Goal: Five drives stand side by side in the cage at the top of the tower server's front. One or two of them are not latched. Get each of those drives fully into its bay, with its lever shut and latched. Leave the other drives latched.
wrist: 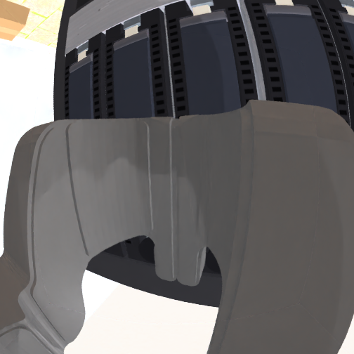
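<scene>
The tower server [145,281] fills the upper and middle wrist view, with its drive cage upright. Five dark drives stand side by side: the first [81,90], second [132,75], third [210,65], fourth [306,60] and, partly cut off at the right edge, the fifth [349,27]. Their visible upper faces look about level with each other. My gripper [186,202] is shut, its two fingers pressed together with nothing seen between them. It is in front of the cage and covers the lower parts of the drives, so their levers and latches are hidden.
A light grey strip [115,19] of the server's front runs above the cage. A brown box [12,20] stands at the top left, beside yellow tiled floor [42,27]. A pale surface [25,85] lies left of the server, and a cream surface [150,320] shows below it.
</scene>
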